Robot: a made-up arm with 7 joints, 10 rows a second.
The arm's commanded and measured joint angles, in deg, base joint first. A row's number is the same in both.
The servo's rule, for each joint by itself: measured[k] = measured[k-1] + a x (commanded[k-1-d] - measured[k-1]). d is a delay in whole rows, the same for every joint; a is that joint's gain. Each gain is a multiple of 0.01, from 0.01 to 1. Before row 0 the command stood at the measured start. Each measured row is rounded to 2 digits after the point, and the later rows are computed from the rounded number. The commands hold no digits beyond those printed.
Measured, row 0:
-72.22, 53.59, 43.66, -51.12, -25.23, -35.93, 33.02
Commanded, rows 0 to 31:
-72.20, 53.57, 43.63, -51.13, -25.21, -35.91, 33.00
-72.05, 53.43, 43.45, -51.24, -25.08, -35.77, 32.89
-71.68, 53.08, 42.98, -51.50, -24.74, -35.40, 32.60
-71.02, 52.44, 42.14, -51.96, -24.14, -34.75, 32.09
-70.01, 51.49, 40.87, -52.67, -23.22, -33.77, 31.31
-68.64, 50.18, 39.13, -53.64, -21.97, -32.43, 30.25
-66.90, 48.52, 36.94, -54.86, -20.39, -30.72, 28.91
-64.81, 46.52, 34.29, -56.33, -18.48, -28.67, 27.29
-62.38, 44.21, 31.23, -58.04, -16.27, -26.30, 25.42
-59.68, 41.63, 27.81, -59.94, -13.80, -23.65, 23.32
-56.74, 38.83, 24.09, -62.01, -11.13, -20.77, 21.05
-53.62, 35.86, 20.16, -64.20, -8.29, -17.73, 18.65
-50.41, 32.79, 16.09, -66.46, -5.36, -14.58, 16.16
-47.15, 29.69, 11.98, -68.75, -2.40, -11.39, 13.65
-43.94, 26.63, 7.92, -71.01, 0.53, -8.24, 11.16
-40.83, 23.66, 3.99, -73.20, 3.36, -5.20, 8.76
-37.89, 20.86, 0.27, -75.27, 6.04, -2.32, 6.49
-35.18, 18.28, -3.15, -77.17, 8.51, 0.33, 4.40
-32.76, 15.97, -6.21, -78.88, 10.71, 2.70, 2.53
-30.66, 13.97, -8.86, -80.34, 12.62, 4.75, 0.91
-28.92, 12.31, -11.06, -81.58, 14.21, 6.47, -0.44
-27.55, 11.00, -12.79, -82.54, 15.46, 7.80, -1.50
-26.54, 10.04, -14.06, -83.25, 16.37, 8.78, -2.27
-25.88, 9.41, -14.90, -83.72, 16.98, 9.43, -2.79
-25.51, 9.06, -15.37, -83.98, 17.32, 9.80, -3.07
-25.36, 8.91, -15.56, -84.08, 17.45, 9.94, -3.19
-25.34, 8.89, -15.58, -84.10, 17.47, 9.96, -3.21
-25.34, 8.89, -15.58, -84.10, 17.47, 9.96, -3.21
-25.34, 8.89, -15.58, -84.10, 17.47, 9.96, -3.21
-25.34, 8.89, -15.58, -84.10, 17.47, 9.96, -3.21
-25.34, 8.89, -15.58, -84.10, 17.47, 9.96, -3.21
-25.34, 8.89, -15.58, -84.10, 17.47, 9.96, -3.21
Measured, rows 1 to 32:
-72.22, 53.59, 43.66, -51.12, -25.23, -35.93, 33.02
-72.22, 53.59, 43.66, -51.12, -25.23, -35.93, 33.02
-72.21, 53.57, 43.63, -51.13, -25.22, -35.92, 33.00
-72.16, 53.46, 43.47, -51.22, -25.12, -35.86, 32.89
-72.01, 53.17, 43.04, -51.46, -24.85, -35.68, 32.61
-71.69, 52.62, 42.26, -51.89, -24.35, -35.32, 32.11
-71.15, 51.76, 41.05, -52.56, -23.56, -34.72, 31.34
-70.35, 50.56, 39.38, -53.49, -22.45, -33.83, 30.29
-69.25, 49.01, 37.26, -54.67, -21.01, -32.62, 28.97
-67.83, 47.12, 34.68, -56.10, -19.24, -31.08, 27.36
-66.09, 44.91, 31.68, -57.77, -17.16, -29.22, 25.50
-64.04, 42.42, 28.31, -59.64, -14.81, -27.05, 23.41
-61.70, 39.69, 24.64, -61.68, -12.23, -24.60, 21.14
-59.11, 36.78, 20.74, -63.85, -9.47, -21.92, 18.75
-56.33, 33.75, 16.69, -66.09, -6.59, -19.06, 16.26
-53.39, 30.66, 12.59, -68.38, -3.66, -16.07, 13.75
-50.37, 27.60, 8.53, -70.64, -0.73, -13.02, 11.26
-47.32, 24.61, 4.58, -72.84, 2.13, -9.97, 8.86
-44.30, 21.76, 0.83, -74.93, 4.87, -6.99, 6.58
-41.38, 19.12, -2.63, -76.86, 7.42, -4.14, 4.49
-38.62, 16.73, -5.74, -78.60, 9.72, -1.47, 2.61
-36.07, 14.63, -8.45, -80.10, 11.75, 0.96, 0.98
-33.78, 12.87, -10.72, -81.37, 13.47, 3.11, -0.38
-31.79, 11.45, -12.52, -82.38, 14.86, 4.94, -1.46
-30.11, 10.38, -13.86, -83.13, 15.92, 6.44, -2.24
-28.76, 9.64, -14.76, -83.64, 16.66, 7.61, -2.77
-27.72, 9.20, -15.29, -83.93, 17.12, 8.46, -3.06
-26.96, 8.98, -15.52, -84.06, 17.35, 9.04, -3.18
-26.44, 8.91, -15.57, -84.09, 17.43, 9.40, -3.21
-26.09, 8.89, -15.58, -84.10, 17.46, 9.62, -3.21
-25.85, 8.89, -15.58, -84.10, 17.47, 9.75, -3.21
-25.69, 8.89, -15.58, -84.10, 17.47, 9.83, -3.21
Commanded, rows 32 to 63:
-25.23, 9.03, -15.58, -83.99, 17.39, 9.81, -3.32
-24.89, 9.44, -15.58, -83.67, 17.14, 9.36, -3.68
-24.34, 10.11, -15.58, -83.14, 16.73, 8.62, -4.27
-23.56, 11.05, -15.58, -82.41, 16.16, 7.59, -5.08
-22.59, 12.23, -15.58, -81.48, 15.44, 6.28, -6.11
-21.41, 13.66, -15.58, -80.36, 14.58, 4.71, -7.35
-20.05, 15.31, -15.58, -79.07, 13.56, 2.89, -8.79
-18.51, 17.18, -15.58, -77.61, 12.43, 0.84, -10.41
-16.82, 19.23, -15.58, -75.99, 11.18, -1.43, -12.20
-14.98, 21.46, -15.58, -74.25, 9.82, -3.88, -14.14
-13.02, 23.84, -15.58, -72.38, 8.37, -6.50, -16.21
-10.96, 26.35, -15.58, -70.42, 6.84, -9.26, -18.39
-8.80, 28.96, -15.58, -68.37, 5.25, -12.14, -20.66
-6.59, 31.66, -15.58, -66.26, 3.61, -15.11, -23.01
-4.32, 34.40, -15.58, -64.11, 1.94, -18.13, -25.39
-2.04, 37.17, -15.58, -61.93, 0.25, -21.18, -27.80
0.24, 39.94, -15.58, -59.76, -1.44, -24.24, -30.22
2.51, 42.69, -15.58, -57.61, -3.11, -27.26, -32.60
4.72, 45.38, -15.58, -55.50, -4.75, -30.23, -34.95
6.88, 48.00, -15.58, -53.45, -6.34, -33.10, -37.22
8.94, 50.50, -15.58, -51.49, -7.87, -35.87, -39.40
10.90, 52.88, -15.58, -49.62, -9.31, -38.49, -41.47
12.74, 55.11, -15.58, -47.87, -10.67, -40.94, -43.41
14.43, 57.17, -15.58, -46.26, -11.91, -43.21, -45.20
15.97, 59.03, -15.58, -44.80, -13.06, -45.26, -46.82
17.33, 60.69, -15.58, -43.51, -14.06, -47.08, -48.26
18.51, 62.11, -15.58, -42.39, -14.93, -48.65, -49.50
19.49, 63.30, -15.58, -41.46, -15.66, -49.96, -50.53
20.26, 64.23, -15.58, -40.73, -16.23, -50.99, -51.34
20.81, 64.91, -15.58, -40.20, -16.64, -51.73, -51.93
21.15, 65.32, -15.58, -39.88, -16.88, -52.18, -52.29
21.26, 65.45, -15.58, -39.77, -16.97, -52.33, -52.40
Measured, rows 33 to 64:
-25.58, 8.89, -15.58, -84.10, 17.47, 9.88, -3.21
-25.50, 8.89, -15.58, -84.10, 17.47, 9.91, -3.21
-25.41, 9.00, -15.58, -84.01, 17.41, 9.87, -3.32
-25.24, 9.33, -15.58, -83.72, 17.22, 9.67, -3.67
-24.95, 9.92, -15.58, -83.22, 16.88, 9.26, -4.25
-24.51, 10.78, -15.58, -82.52, 16.38, 8.61, -5.05
-23.90, 11.88, -15.58, -81.63, 15.72, 7.70, -6.07
-23.10, 13.23, -15.58, -80.54, 14.92, 6.53, -7.30
-22.12, 14.81, -15.58, -79.28, 13.97, 5.11, -8.73
-20.96, 16.61, -15.58, -77.84, 12.89, 3.44, -10.34
-19.64, 18.60, -15.58, -76.25, 11.69, 1.54, -12.13
-18.15, 20.77, -15.58, -74.53, 10.38, -0.57, -14.06
-16.51, 23.10, -15.58, -72.68, 8.97, -2.88, -16.12
-14.73, 25.57, -15.58, -70.74, 7.48, -5.37, -18.30
-12.83, 28.15, -15.58, -68.70, 5.92, -8.01, -20.57
-10.83, 30.82, -15.58, -66.60, 4.30, -10.78, -22.91
-8.75, 33.54, -15.58, -64.46, 2.65, -13.65, -25.29
-6.60, 36.30, -15.58, -62.28, 0.97, -16.59, -27.70
-4.41, 39.07, -15.58, -60.11, -0.72, -19.57, -30.12
-2.20, 41.82, -15.58, -57.96, -2.39, -22.57, -32.50
0.01, 44.53, -15.58, -55.84, -4.04, -25.56, -34.85
2.21, 47.17, -15.58, -53.78, -5.65, -28.50, -37.13
4.36, 49.70, -15.58, -51.81, -7.20, -31.37, -39.31
6.45, 52.12, -15.58, -49.93, -8.68, -34.15, -41.38
8.46, 54.39, -15.58, -48.16, -10.07, -36.80, -43.33
10.37, 56.50, -15.58, -46.53, -11.36, -39.30, -45.13
12.16, 58.42, -15.58, -45.04, -12.55, -41.62, -46.75
13.81, 60.15, -15.58, -43.72, -13.61, -43.75, -48.20
15.31, 61.64, -15.58, -42.58, -14.53, -45.66, -49.45
16.65, 62.90, -15.58, -41.62, -15.32, -47.34, -50.49
17.81, 63.91, -15.58, -40.85, -15.96, -48.76, -51.31
18.77, 64.67, -15.58, -40.29, -16.44, -49.92, -51.91

